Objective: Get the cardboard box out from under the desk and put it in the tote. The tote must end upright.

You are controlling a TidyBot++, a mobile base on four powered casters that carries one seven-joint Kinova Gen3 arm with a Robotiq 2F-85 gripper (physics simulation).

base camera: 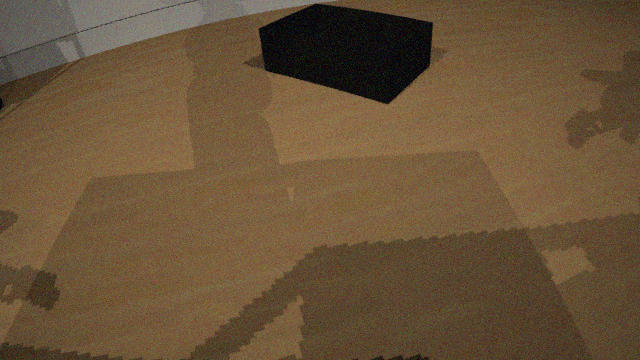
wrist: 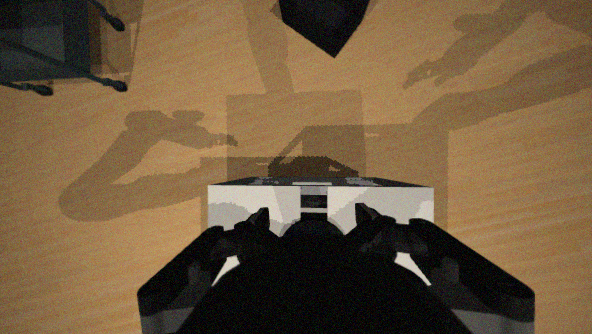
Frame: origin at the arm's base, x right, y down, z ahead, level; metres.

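Seen in the pictures: gripper, fingertip midpoint: [wrist: 311, 214].
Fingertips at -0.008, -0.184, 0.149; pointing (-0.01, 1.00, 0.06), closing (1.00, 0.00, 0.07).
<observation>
Offsets run from my fingertips to a thing's top centre, as dx, dy, dz. "pt": to the spot under its first point. Level surfaces: height alone.
A black box-shaped thing {+0.054, +0.481, +0.707} [base camera: 345, 52] [wrist: 327, 22], possibly the tote, stands on the floor at the top centre of the base camera view. In the wrist view it is cut off by the top edge. Its inside cannot be made out. The cardboard box and the desk cannot be identified in either view. My gripper [wrist: 311, 214] is open and empty, over the white robot base in the wrist view, with the black thing well ahead of it. The gripper does not show in the base camera view.
A dark piece of furniture {pt -0.932, +0.417, +0.545} [wrist: 77, 42] with thin legs and rounded feet stands at the top left of the wrist view. A pale grey wall [base camera: 125, 15] runs along the top left of the base camera view. Shadows of the base and arm fall across the wooden floor {dy +0.581} [base camera: 500, 115].
</observation>
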